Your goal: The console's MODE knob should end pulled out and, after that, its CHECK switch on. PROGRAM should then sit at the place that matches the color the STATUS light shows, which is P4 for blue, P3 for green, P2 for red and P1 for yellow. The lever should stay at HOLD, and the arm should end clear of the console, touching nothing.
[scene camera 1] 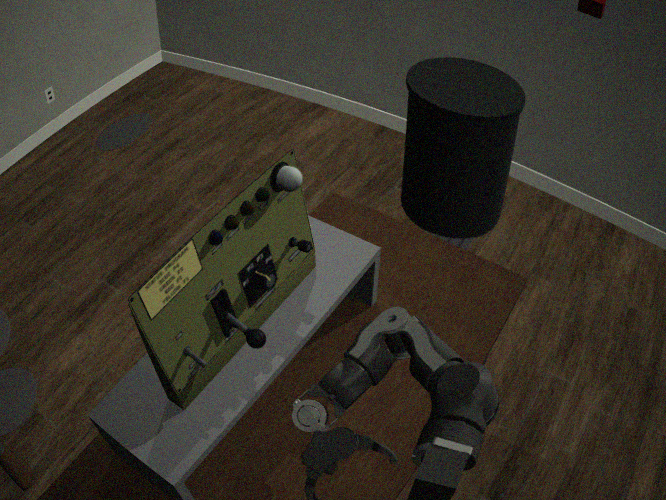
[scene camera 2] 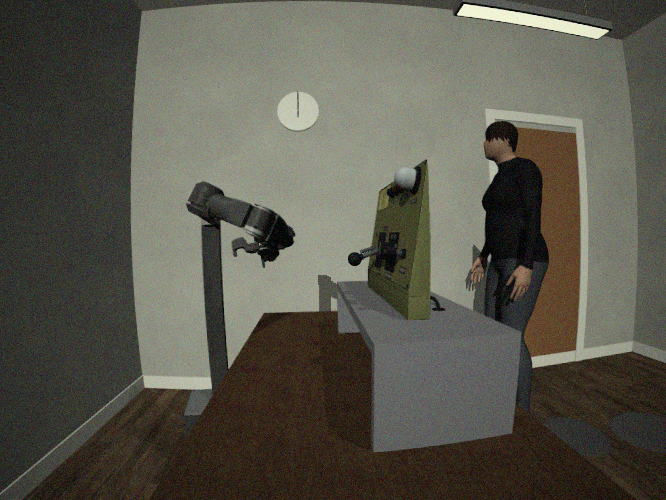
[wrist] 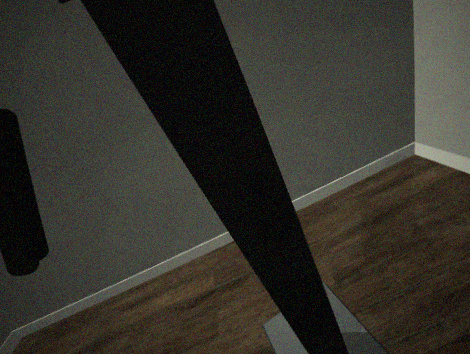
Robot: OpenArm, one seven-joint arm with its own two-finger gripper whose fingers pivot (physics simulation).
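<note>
The olive console [scene camera 1: 215,279] [scene camera 2: 400,215] stands on a grey bench. A black round knob [scene camera 1: 304,245] on a short stem is at its right, probably MODE. The PROGRAM dial [scene camera 1: 263,275] has a pale pointer; its place letters are unreadable. The lever's black ball [scene camera 1: 254,337] [scene camera 2: 354,258] sticks out from a dark slot. A grey stick switch [scene camera 1: 194,357], probably CHECK, is at lower left. The white dome [scene camera 1: 289,178] [scene camera 2: 405,178] shows no clear colour; the small lamps look dark. My gripper [scene camera 1: 352,476] [scene camera 2: 248,257] is open, empty and apart from the console.
The grey bench [scene camera 1: 344,244] [scene camera 2: 446,387] lies between console and floor mat [scene camera 1: 457,290]. A black drum [scene camera 1: 457,161] stands beyond the bench. A person [scene camera 2: 513,215] stands behind the console. The arm's dark post [scene camera 2: 214,301] [wrist: 220,150] crosses the wrist view.
</note>
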